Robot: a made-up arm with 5 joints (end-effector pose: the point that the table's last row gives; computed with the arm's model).
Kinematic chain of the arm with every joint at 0, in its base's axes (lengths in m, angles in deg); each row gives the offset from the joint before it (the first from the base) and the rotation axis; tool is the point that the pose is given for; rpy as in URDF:
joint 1: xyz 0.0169 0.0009 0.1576 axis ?
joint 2: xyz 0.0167 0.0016 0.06 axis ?
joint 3: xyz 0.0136 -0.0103 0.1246 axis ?
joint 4: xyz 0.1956 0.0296 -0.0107 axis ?
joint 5: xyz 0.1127 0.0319 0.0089 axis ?
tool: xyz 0.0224 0.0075 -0.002 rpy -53.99 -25.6 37
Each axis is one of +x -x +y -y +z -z.
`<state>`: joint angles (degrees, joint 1 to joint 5).
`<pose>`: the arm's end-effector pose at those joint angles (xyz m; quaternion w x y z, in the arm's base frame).
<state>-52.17 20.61 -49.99 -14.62 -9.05</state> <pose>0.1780 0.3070 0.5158 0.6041 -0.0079 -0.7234 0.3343</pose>
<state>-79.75 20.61 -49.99 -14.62 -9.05</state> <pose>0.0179 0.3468 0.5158 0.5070 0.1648 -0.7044 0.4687</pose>
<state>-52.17 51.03 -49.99 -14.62 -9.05</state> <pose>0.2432 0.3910 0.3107 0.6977 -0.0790 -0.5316 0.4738</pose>
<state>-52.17 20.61 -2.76 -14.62 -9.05</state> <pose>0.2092 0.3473 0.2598 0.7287 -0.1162 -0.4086 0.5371</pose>
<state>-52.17 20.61 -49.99 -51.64 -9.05</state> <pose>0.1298 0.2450 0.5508 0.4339 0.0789 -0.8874 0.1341</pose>
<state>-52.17 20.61 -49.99 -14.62 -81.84</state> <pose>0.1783 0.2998 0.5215 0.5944 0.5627 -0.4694 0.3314</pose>
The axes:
joint 1: -z
joint 2: +y
joint 3: +y
joint 4: +y
joint 5: -x

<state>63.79 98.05 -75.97 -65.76 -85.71</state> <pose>0.2441 -0.3352 0.2083 0.5898 -0.0679 -0.7358 -0.3258</pose>
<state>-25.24 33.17 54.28 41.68 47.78</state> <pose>0.0024 0.0564 0.0125 0.3063 -0.1245 0.4628 0.8225</pose>
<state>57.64 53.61 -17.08 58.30 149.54</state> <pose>0.2004 -0.2040 0.0204 0.3173 -0.3246 0.1459 0.8790</pose>
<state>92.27 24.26 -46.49 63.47 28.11</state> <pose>0.0607 -0.3705 0.3034 0.8616 -0.2935 0.3131 -0.2710</pose>
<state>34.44 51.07 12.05 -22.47 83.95</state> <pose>0.2971 -0.1287 0.0189 0.5810 -0.6266 0.2180 0.4714</pose>
